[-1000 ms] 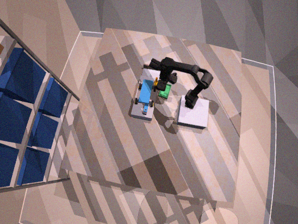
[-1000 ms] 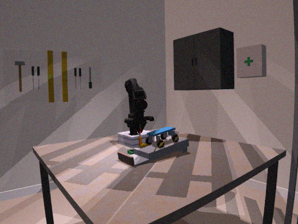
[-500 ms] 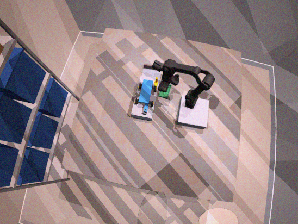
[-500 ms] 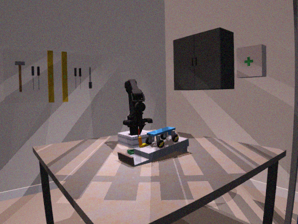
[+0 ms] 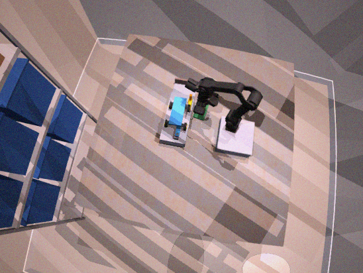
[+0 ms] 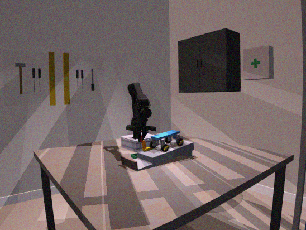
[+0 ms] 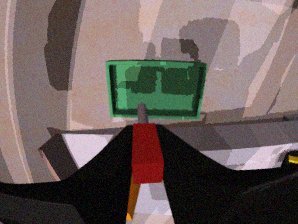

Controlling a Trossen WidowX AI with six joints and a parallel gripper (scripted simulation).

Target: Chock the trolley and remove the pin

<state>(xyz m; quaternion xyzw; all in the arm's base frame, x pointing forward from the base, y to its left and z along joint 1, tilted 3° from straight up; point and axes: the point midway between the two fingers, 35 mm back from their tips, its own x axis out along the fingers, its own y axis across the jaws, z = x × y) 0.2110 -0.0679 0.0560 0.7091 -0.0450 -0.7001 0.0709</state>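
My gripper tip is now 1 cm to the right of the green tray and 11 cm above it. Round my gripper tip: red-headed stop pin right at my gripper tip; then blue trolley 11 cm ahead, 13 cm to the left, 1 cm above; then yellow chock 7 cm ahead, 1 cm to the left, 2 cm below.
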